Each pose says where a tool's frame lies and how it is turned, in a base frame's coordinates. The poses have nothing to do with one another.
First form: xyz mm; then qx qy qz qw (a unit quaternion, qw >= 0).
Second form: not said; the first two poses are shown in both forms.
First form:
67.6 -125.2 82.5 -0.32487 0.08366 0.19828 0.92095
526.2 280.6 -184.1 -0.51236 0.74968 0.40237 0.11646
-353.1 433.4 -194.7 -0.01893 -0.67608 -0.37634 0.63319
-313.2 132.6 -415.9 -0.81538 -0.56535 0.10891 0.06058
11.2 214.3 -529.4 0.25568 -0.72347 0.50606 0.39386
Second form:
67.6 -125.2 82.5 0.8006 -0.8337 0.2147 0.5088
526.2 280.6 -184.1 2.9081 -0.5159 0.7548 0.4051
-353.1 433.4 -194.7 1.7703 -0.0245 -0.8735 -0.4862
-313.2 132.6 -415.9 3.0204 -0.8169 -0.5664 0.1091
11.2 214.3 -529.4 2.3319 0.2782 -0.7871 0.5506

